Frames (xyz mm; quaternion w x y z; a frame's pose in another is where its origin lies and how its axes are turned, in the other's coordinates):
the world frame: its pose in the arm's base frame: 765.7 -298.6 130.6 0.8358 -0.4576 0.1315 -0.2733
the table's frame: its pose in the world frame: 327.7 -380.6 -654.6 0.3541 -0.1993 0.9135 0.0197
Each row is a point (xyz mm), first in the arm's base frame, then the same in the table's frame.
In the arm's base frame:
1: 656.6 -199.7 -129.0
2: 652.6 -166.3 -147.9
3: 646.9 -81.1 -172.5
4: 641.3 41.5 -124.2
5: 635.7 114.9 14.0
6: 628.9 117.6 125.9
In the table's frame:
1: -235.9 681.8 -597.5
2: -237.7 715.9 -615.4
3: -248.6 783.1 -672.6
4: -274.1 809.4 -799.3
5: -296.4 733.5 -934.5
6: -299.9 641.5 -998.4

